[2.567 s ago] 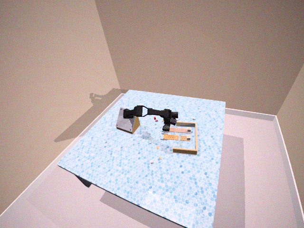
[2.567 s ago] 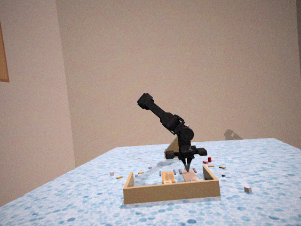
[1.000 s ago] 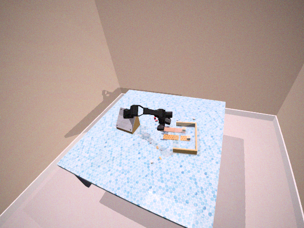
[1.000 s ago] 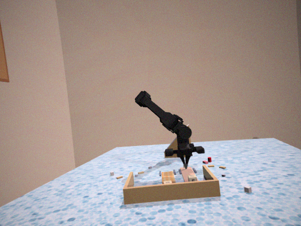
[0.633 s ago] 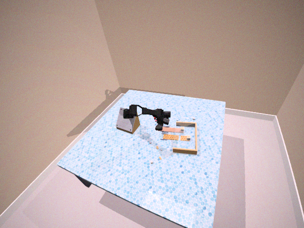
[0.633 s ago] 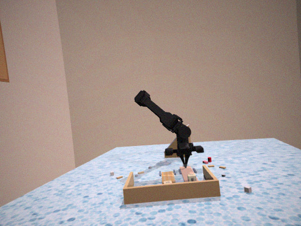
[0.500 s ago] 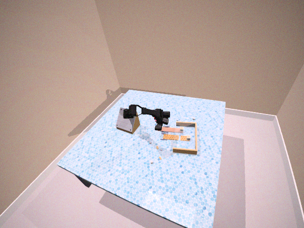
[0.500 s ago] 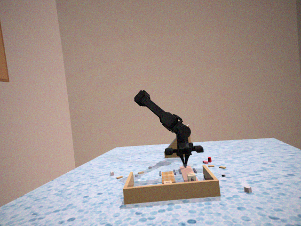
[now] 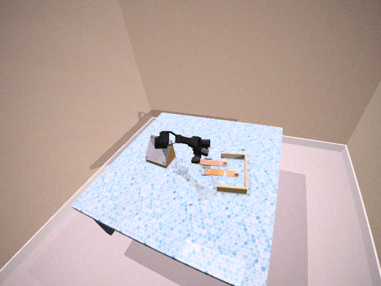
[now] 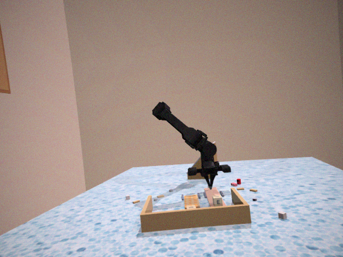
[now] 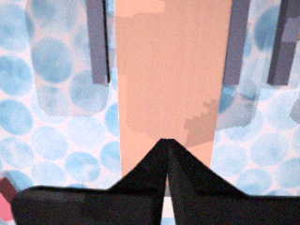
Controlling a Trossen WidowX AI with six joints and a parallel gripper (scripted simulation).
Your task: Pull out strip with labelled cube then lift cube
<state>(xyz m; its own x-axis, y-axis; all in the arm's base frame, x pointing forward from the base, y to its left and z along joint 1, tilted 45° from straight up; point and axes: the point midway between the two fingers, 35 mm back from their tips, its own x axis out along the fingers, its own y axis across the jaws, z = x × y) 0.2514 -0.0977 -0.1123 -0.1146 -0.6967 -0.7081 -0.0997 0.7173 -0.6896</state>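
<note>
The pink strip lies 9 cm ahead of my gripper tip and 1 cm to the left of it.
</note>
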